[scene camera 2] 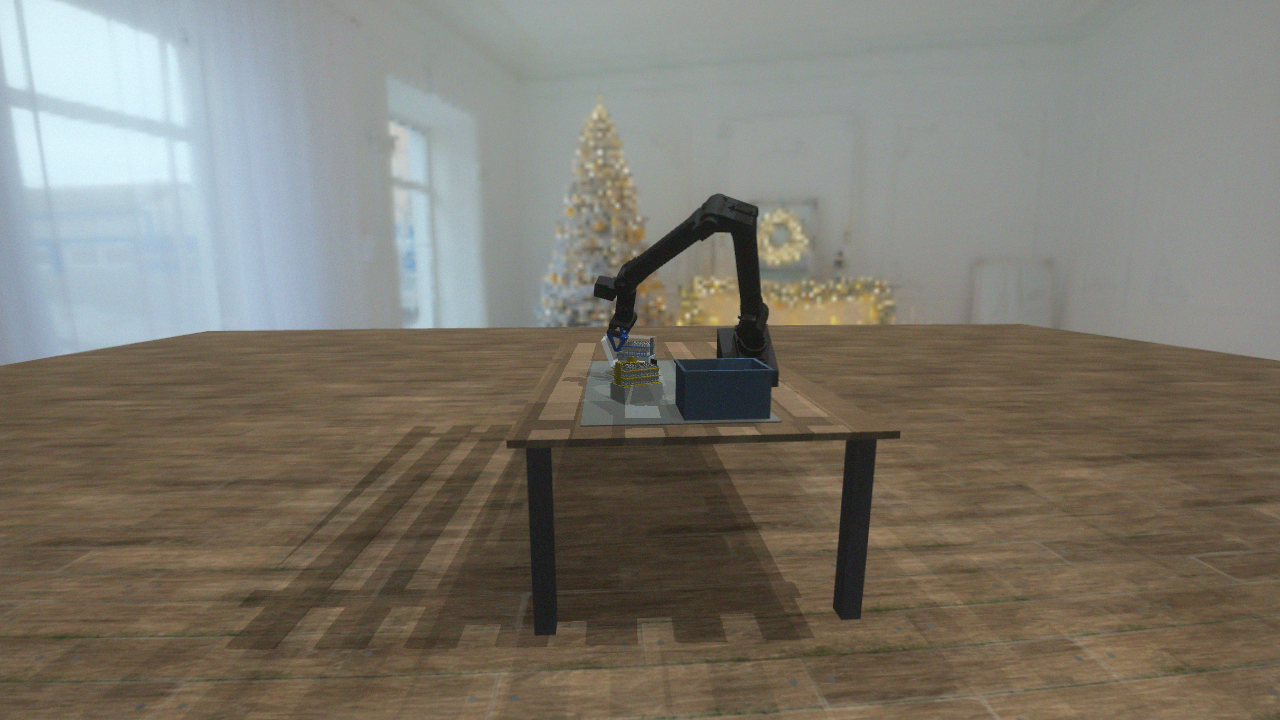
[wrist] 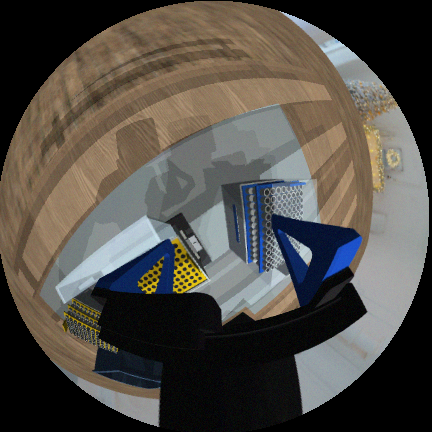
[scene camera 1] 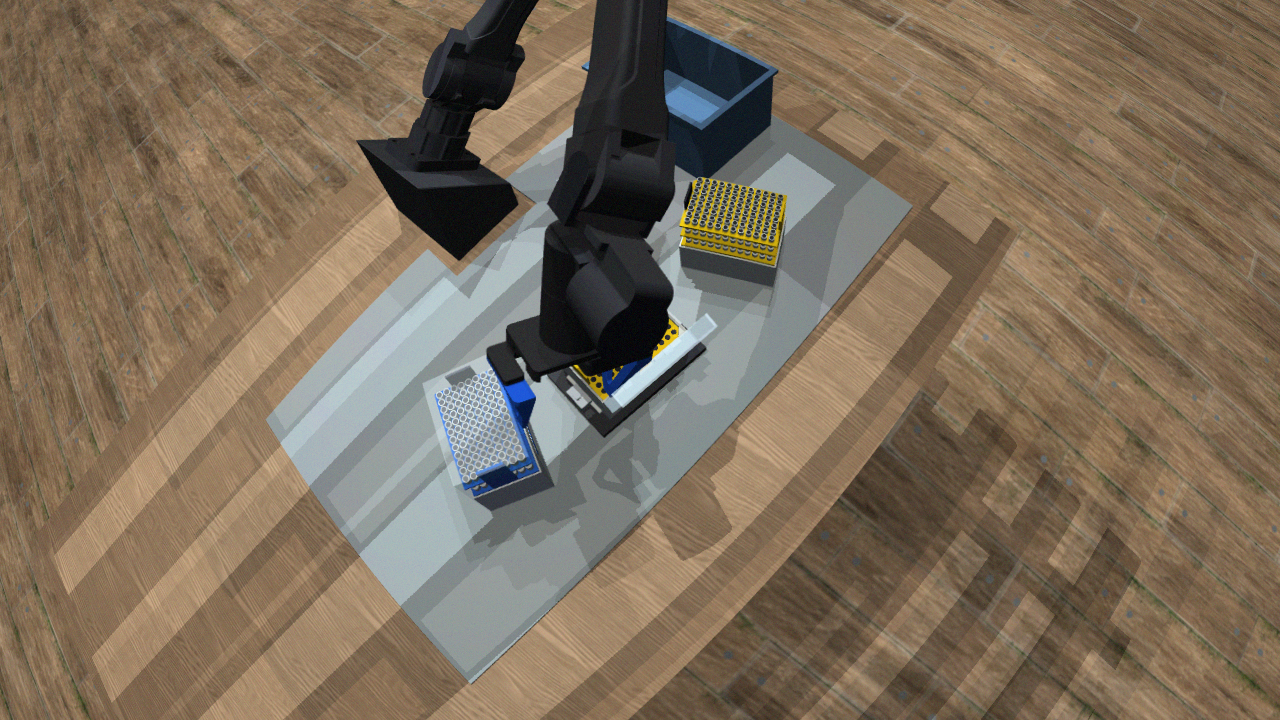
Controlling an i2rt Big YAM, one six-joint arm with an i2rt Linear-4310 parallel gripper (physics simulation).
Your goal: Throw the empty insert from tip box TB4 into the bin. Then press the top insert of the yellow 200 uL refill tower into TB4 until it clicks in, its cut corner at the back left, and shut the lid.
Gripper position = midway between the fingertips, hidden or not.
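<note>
Gripper [scene camera 1: 565,408] open, touching white lid [scene camera 1: 684,343]. Yellow insert [scene camera 1: 595,382], resting on a tip box with yellow insert [scene camera 1: 575,388]. Blue bin [scene camera 1: 719,98]. Gripper [scene camera 2: 620,344] too. Also gripper [wrist: 219,232], white lid [wrist: 146,232], yellow insert [wrist: 186,274].
</note>
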